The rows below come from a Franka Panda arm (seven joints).
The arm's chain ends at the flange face. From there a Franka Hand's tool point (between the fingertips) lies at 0.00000 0.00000 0.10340 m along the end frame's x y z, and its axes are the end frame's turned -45 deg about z.
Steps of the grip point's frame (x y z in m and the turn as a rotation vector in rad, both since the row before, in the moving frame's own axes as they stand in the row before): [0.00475, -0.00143, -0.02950, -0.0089, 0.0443, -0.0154]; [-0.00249, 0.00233, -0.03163, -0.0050, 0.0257, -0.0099]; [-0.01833, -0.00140, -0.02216, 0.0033, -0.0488, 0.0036]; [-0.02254, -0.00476, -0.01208, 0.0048, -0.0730, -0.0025]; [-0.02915, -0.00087, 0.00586, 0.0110, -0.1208, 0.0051]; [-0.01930, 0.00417, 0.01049, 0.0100, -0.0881, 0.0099]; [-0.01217, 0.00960, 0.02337, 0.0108, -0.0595, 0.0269]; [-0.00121, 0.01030, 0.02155, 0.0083, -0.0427, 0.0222]
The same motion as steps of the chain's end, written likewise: [-0.00152, -0.00175, -0.02939, 0.0250, 0.0376, -0.0154]; [-0.00235, 0.00493, -0.03159, 0.0146, 0.0217, -0.0099]; [-0.01014, 0.00865, -0.02204, -0.0322, -0.0368, 0.0036]; [-0.01363, 0.00758, -0.01180, -0.0482, -0.0550, -0.0025]; [-0.01159, 0.01201, 0.00662, -0.0776, -0.0932, 0.0051]; [-0.00351, 0.01093, 0.01090, -0.0552, -0.0694, 0.0099]; [0.00337, 0.01190, 0.02356, -0.0344, -0.0497, 0.0269]; [0.01018, 0.00567, 0.02165, -0.0243, -0.0361, 0.0222]
